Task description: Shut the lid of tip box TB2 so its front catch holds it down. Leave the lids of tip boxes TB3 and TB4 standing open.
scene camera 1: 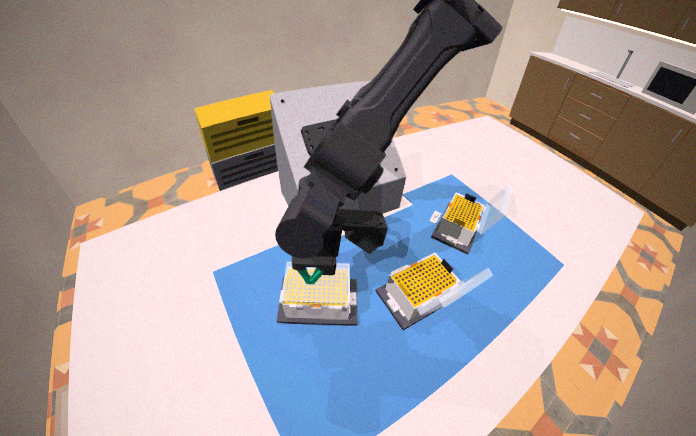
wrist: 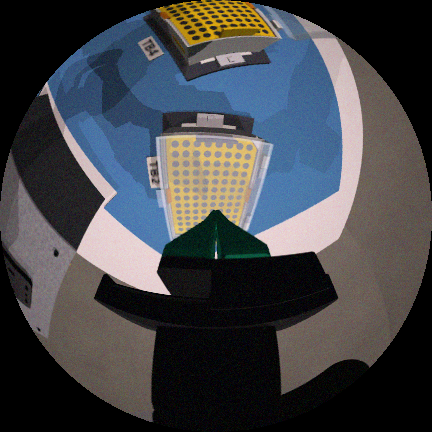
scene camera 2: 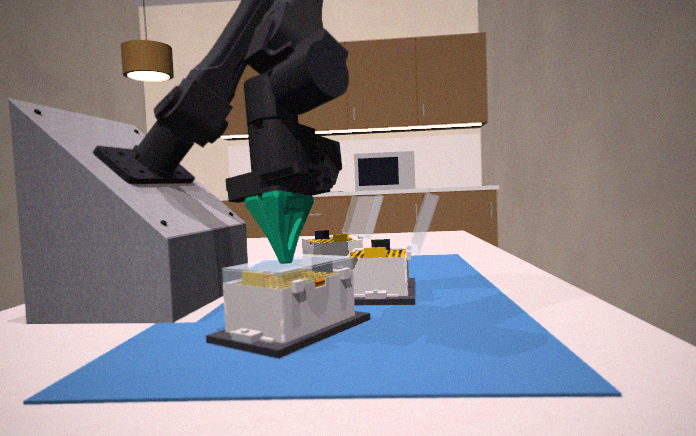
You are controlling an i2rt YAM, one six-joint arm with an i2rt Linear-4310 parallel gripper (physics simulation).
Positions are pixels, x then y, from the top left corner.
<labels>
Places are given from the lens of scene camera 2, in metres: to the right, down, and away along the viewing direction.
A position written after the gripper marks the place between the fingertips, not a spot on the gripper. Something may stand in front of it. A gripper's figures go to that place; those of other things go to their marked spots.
gripper (scene camera 2: 286,263): -0.07, 0.05, 0.54
tip box TB2 (scene camera 2: 271,322): -0.07, 0.10, 0.49
tip box TB4 (scene camera 2: 377,281): 0.04, 0.09, 0.68
tip box TB3 (scene camera 2: 343,248): -0.01, 0.06, 0.92
The marked spots on the tip box TB2 and the tip box TB3 are 0.43 m apart.
</labels>
